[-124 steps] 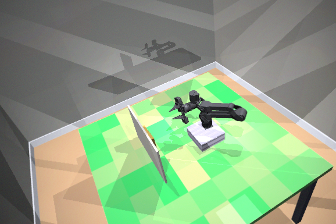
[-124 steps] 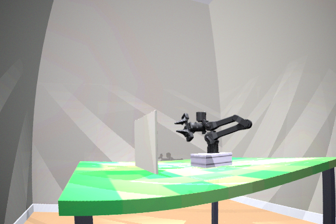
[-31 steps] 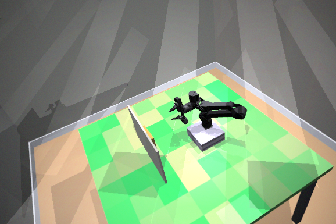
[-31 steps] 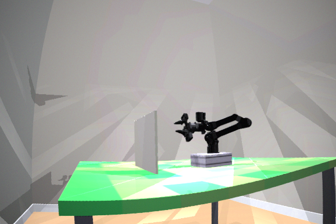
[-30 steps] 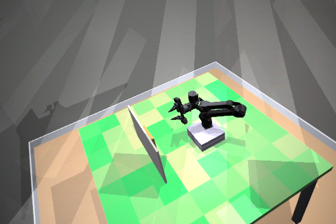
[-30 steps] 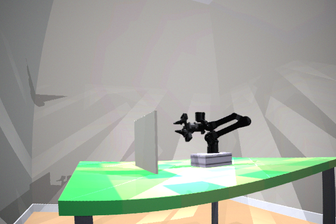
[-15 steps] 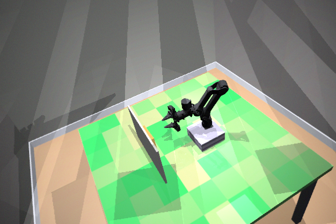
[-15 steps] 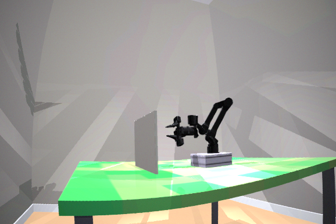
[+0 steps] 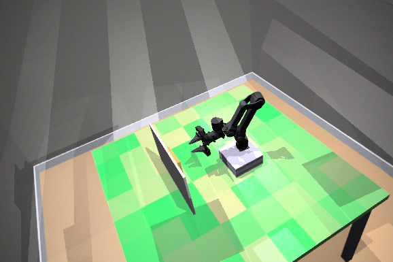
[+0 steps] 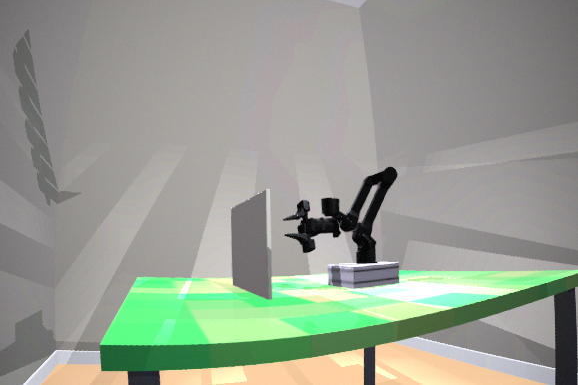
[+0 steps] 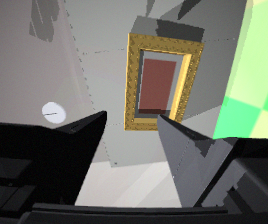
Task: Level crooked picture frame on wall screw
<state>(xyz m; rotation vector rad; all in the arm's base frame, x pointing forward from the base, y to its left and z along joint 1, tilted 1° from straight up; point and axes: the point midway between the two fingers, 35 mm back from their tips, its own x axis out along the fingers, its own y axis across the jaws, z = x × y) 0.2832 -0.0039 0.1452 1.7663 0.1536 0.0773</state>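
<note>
The picture frame lies 12 cm ahead of my gripper tip, 5 cm below it and 2 cm to the left of it. The rest, counted from my gripper tip: wall panel 13 cm ahead, 7 cm below, 2 cm to the left.
</note>
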